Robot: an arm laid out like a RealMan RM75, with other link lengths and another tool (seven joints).
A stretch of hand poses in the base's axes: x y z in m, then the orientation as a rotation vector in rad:
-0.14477 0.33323 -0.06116 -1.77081 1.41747 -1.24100
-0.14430 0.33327 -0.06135 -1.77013 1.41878 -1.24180
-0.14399 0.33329 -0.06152 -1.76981 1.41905 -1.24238
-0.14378 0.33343 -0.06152 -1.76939 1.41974 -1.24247
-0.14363 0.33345 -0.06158 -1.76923 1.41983 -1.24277
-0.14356 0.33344 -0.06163 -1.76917 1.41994 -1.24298
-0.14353 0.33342 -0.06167 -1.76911 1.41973 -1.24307
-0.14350 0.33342 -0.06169 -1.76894 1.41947 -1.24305
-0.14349 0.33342 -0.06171 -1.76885 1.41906 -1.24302
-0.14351 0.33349 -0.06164 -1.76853 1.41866 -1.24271
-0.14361 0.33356 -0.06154 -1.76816 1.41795 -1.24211
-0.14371 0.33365 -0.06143 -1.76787 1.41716 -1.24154
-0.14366 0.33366 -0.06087 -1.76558 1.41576 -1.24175
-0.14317 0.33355 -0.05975 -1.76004 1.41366 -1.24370
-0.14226 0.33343 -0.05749 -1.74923 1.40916 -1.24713
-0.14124 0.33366 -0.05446 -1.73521 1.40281 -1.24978
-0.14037 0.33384 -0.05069 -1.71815 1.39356 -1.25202
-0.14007 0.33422 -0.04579 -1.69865 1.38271 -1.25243
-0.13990 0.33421 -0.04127 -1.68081 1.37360 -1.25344
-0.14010 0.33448 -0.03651 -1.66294 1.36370 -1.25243
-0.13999 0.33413 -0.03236 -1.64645 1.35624 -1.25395
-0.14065 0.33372 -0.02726 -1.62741 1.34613 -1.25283
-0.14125 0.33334 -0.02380 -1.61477 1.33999 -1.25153
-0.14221 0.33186 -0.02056 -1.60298 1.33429 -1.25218
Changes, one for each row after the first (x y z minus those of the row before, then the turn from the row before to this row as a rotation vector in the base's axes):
0.00047 0.00004 -0.00019 -0.00007 -0.00008 -0.00131
0.00031 0.00002 -0.00017 -0.00018 -0.00025 -0.00046
0.00021 0.00014 0.00000 0.00021 0.00001 -0.00057
0.00015 0.00002 -0.00006 -0.00010 -0.00015 -0.00020
0.00007 -0.00001 -0.00005 -0.00010 -0.00005 -0.00017
0.00003 -0.00002 -0.00004 -0.00003 -0.00016 0.00010
0.00003 0.00000 -0.00002 0.00010 -0.00022 0.00017
0.00001 0.00000 -0.00002 0.00005 -0.00023 0.00029
-0.00002 0.00007 0.00007 0.00037 -0.00030 0.00036
-0.00010 0.00007 0.00010 0.00057 -0.00039 0.00068
-0.00010 0.00009 0.00011 0.00050 -0.00038 0.00074
0.00005 0.00001 0.00056 0.00112 -0.00215 0.00060
0.00049 -0.00011 0.00112 0.00182 -0.00504 -0.00002
0.00091 -0.00012 0.00226 0.00376 -0.00991 0.00036
0.00102 0.00023 0.00303 0.00600 -0.01260 0.00151
0.00087 0.00018 0.00377 0.00781 -0.01577 0.00324
0.00030 0.00038 0.00490 0.01026 -0.01760 0.00472
0.00017 -0.00001 0.00452 0.00898 -0.01593 0.00343
-0.00020 0.00027 0.00476 0.01021 -0.01580 0.00478
0.00011 -0.00035 0.00415 0.00794 -0.01449 0.00214
-0.00066 -0.00041 0.00510 0.01086 -0.01669 0.00471
-0.00060 -0.00038 0.00346 0.00761 -0.01067 0.00295
-0.00096 -0.00148 0.00324 0.00588 -0.01046 0.00186

